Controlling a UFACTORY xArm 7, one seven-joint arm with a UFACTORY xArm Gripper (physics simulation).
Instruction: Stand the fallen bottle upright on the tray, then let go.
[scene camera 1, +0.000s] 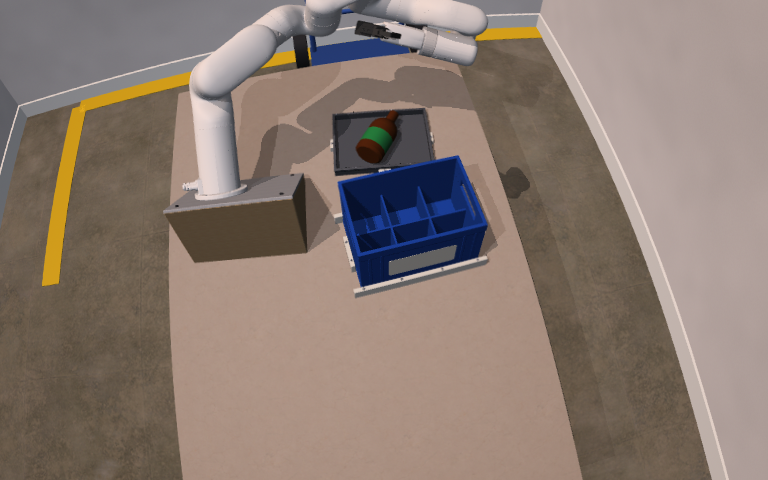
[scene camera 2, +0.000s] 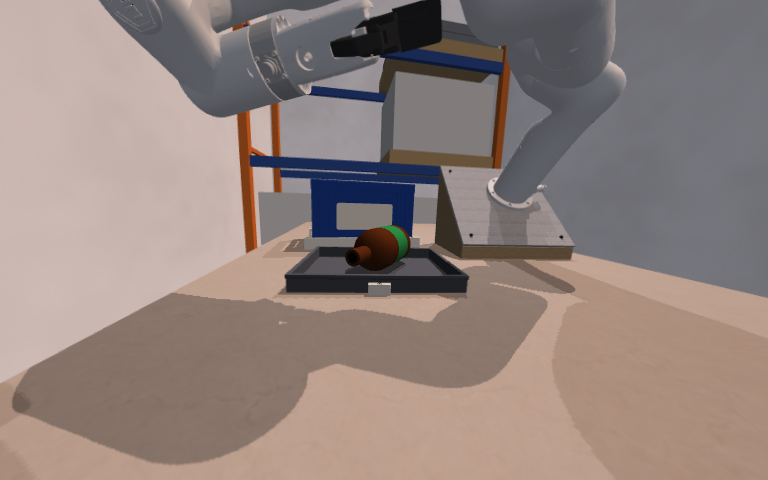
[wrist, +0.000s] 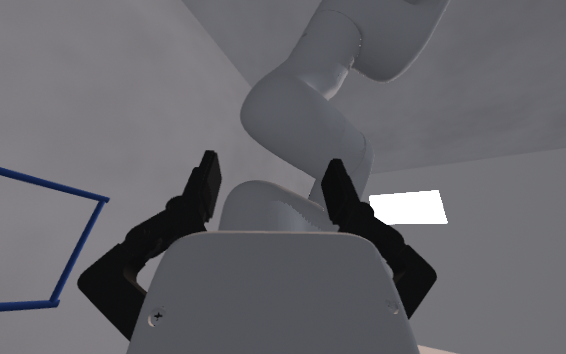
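Seen in the pictures: gripper, fingertip midpoint: (scene camera 1: 356, 26) (scene camera 2: 432, 18) (wrist: 274, 168); arm's base, link origin: (scene camera 1: 221, 193) (scene camera 2: 508, 194).
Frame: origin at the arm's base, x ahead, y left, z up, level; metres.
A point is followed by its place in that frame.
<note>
A brown bottle (scene camera 1: 376, 137) @(x 0.382, y 0.139, z -0.080 m) (scene camera 2: 380, 249) @(x 0.403, y 0.221, z -0.109 m) with a green band lies on its side in the dark grey tray (scene camera 1: 414, 138) @(x 0.488, y 0.174, z -0.153 m) (scene camera 2: 334, 284) @(x 0.473, y 0.267, z -0.147 m). In scene camera 1 its neck points to the upper right, and in scene camera 2 its mouth faces the front left. The bottle and the tray do not show in the wrist view. My gripper (scene camera 1: 362, 29) @(x 0.368, y 0.304, z 0.163 m) (scene camera 2: 425, 23) @(x 0.368, y 0.304, z 0.163 m) (wrist: 274, 168) @(x 0.368, y 0.304, z 0.163 m) is open with nothing between its fingers. It is high above the table, well apart from the bottle, and points sideways, toward the arm's own side.
A blue divided crate (scene camera 1: 370, 268) @(x 0.299, y -0.224, z -0.049 m) (scene camera 2: 362, 193) @(x 0.410, y -0.031, z -0.013 m) stands beside the tray, with white rails around its base. The arm's mounting block (scene camera 1: 243, 229) @(x 0.043, y -0.090, z -0.023 m) (scene camera 2: 504, 251) @(x 0.083, y 0.110, z -0.140 m) stands to one side. A blue trolley (scene camera 1: 359, 52) is beyond the table, and an orange and blue rack (scene camera 2: 247, 186) is behind the crate.
</note>
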